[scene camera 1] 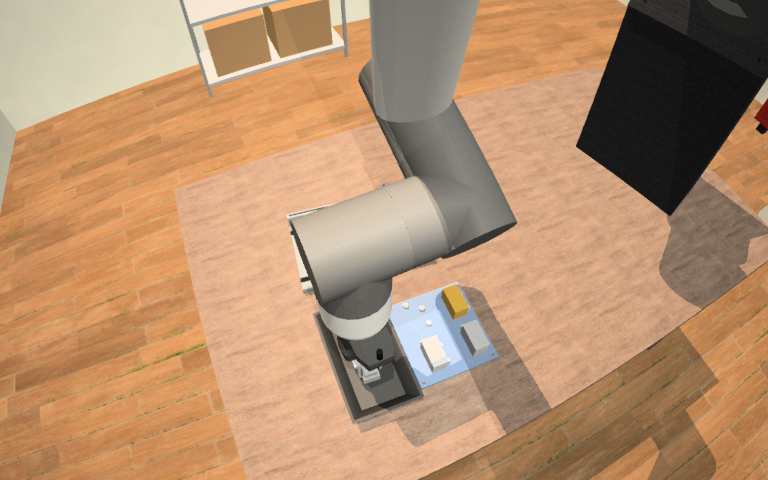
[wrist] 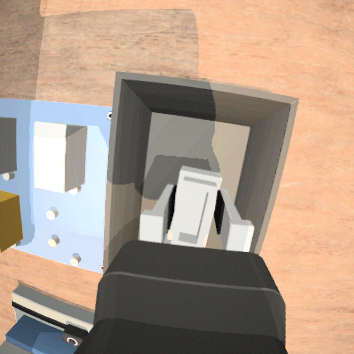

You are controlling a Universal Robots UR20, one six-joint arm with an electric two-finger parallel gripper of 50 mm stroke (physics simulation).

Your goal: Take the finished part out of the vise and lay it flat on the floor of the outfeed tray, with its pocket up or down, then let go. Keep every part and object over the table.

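Places are measured from the arm's base along level axes (x right, y back, z down), in millimetres.
Pixels of known places: gripper, between the fingertips: (wrist: pixel 194 199).
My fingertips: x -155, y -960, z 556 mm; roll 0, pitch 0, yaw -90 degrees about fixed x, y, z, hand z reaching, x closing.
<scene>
Ahead of a thing's pixels: the offset from my fingertips to its middle. "spot": to the spot under its first point.
The finished part {dx +7, dy +1, dz -2 mm} (scene camera 1: pixel 370 375) (wrist: pixel 196 209), a light grey block with a narrow recess on the face seen in the wrist view, is between the two fingers. My gripper (scene camera 1: pixel 368 371) (wrist: pixel 194 199) is shut on it, inside the outline of the dark grey outfeed tray {spot: dx -82, dy +6, dz +7 mm} (scene camera 1: pixel 390 405) (wrist: pixel 175 95). A shadow lies on the tray floor beyond the part; the part's exact height above the floor cannot be told. The gripper body hides the near end of the tray in the wrist view. The vise {dx +297, dy +113, dz -6 mm} (scene camera 1: pixel 301 263) (wrist: pixel 52 307) shows in part, mostly hidden by the arm in the scene view.
A light blue plate {dx +17, dy +171, dz +40 mm} (scene camera 1: pixel 416 370) (wrist: pixel 95 200) lies beside the tray. It carries a white block {dx -24, dy +129, dz +18 mm} (scene camera 1: pixel 434 352) (wrist: pixel 52 157), a grey block {dx -31, dy +219, dz +18 mm} (scene camera 1: pixel 475 337) (wrist: pixel 7 145), a yellow block {dx +58, dy +224, dz +18 mm} (scene camera 1: pixel 454 301) (wrist: pixel 9 220) and several small pegs. The tray walls stand around the gripped part.
</scene>
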